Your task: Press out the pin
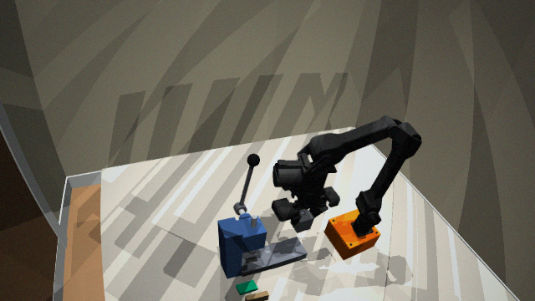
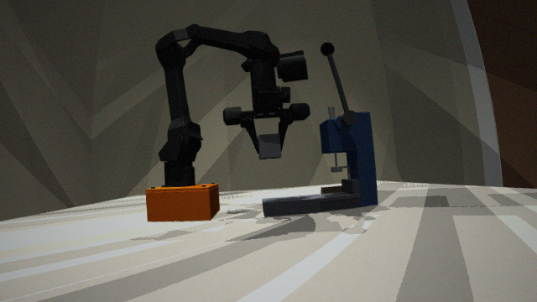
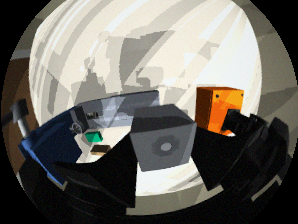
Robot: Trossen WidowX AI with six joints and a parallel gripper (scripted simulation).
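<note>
The punch lies 15 cm ahead of my gripper tip, 3 cm to the left of it and 2 cm above it. From my gripper tip the other things lie so: round pin: 1 cm to the right, 3 cm above; dark lever: 15 cm ahead, 3 cm to the right, 13 cm above; green tile: 18 cm ahead, 12 cm to the left, 13 cm below.
</note>
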